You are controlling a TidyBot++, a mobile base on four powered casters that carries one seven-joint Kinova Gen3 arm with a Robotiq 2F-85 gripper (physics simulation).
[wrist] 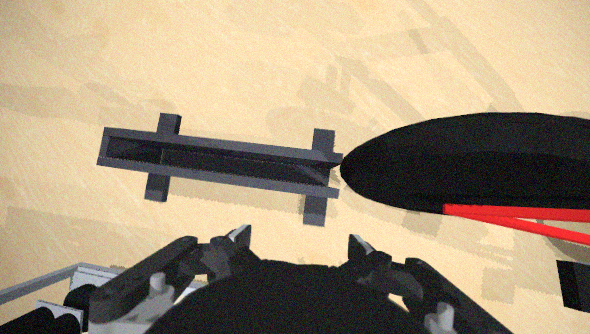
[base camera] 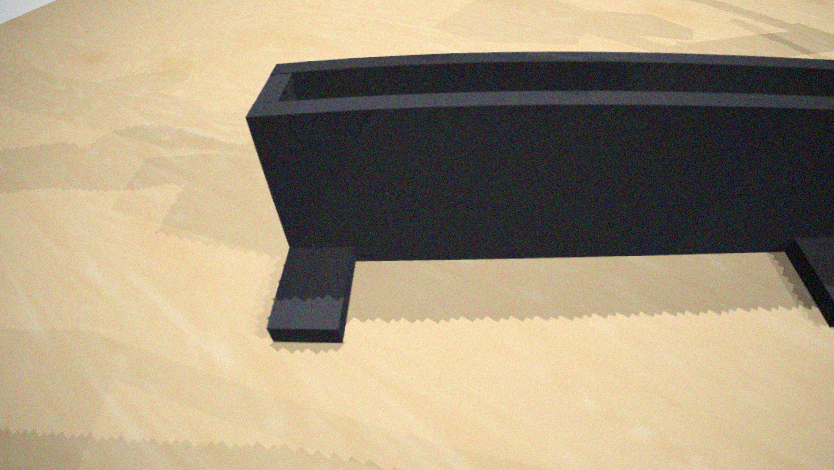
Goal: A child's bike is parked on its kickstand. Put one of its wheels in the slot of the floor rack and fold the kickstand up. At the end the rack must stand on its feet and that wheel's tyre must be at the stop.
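Places are measured from the arm's base along level axes (x ahead, y left, z up), in metres.
Where they show: gripper, fingertip midpoint: (wrist: 299, 240).
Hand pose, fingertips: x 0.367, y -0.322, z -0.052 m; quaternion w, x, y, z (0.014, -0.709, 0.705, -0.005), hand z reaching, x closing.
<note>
Each offset is from my fingertips to the top centre of the thing. "spot": to the spot under its first point. Level surfaces: height alone.
The dark floor rack {dx +0.080, dy +0.199, dz -0.184 m} (base camera: 525, 180) (wrist: 225, 182) stands upright on its feet, its long slot facing up. In the wrist view its open end is at the right. A large black rounded part of the bike, seemingly a wheel {spot: dx +0.090, dy -0.180, dz -0.033 m} (wrist: 470, 160), is right of that open end, its left tip close to the slot mouth; whether they touch I cannot tell. Red frame bars {spot: dx +0.037, dy -0.322, dz -0.070 m} (wrist: 545, 212) run right from its lower edge. The kickstand does not show in either view. My gripper (wrist: 299, 240) is open and empty, and shows below the rack and left of the wheel in the wrist view.
Part of the robot's base (wrist: 95, 277) shows at the lower left of the wrist view. A dark block {spot: dx -0.075, dy -0.437, dz -0.113 m} (wrist: 575, 285) that I cannot identify is at the lower right edge. Shadows lie across the pale wooden floor {dz -0.345 m} (base camera: 525, 385) (wrist: 150, 65).
</note>
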